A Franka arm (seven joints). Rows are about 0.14 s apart.
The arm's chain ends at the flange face. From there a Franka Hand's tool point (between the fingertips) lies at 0.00 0.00 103.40 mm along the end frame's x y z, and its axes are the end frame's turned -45 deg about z.
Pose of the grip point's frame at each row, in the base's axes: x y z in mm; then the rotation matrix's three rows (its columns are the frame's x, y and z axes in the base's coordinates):
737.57 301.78 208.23; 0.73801 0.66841 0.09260; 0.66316 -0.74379 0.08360; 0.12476 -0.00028 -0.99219
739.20 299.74 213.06; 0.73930 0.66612 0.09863; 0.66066 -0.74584 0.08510; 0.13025 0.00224 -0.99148
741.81 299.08 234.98; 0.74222 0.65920 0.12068; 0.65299 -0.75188 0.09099; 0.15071 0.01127 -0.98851
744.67 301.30 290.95; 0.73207 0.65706 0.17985; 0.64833 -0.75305 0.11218; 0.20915 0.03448 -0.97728
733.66 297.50 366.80; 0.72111 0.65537 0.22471; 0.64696 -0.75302 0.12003; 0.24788 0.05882 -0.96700
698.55 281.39 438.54; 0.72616 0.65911 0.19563; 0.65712 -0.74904 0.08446; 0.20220 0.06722 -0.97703
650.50 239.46 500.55; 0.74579 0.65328 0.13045; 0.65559 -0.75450 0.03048; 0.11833 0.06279 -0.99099
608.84 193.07 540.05; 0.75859 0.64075 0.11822; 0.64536 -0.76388 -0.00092; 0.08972 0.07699 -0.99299
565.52 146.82 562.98; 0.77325 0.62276 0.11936; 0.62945 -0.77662 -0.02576; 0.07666 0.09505 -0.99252
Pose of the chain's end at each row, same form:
728.00 293.14 310.82; 0.99449 -0.04921 0.09260; -0.05701 -0.99486 0.08360; 0.08802 -0.08842 -0.99219
729.00 290.94 315.58; 0.99378 -0.05175 0.09863; -0.06023 -0.99455 0.08510; 0.09368 -0.09052 -0.99148
729.33 289.67 337.19; 0.99095 -0.05870 0.12068; -0.06993 -0.99339 0.09099; 0.11454 -0.09860 -0.98851
726.07 289.70 392.00; 0.98226 -0.05304 0.17985; -0.07405 -0.99093 0.11218; 0.17227 -0.12351 -0.97728
710.42 285.09 466.79; 0.97332 -0.04649 0.22471; -0.07500 -0.98994 0.12003; 0.21687 -0.13369 -0.96700
678.32 272.66 539.56; 0.97953 -0.04741 0.19563; -0.06500 -0.99431 0.08446; 0.19051 -0.09545 -0.97703
637.01 236.31 603.02; 0.98929 -0.06541 0.13045; -0.06994 -0.99708 0.03048; 0.12807 -0.03927 -0.99099
596.62 193.17 642.73; 0.98948 -0.08333 0.11822; -0.08381 -0.99648 -0.00092; 0.11788 -0.00900 -0.99299
553.18 149.48 665.61; 0.98713 -0.10641 0.11936; -0.10406 -0.99424 -0.02576; 0.12142 0.01300 -0.99252

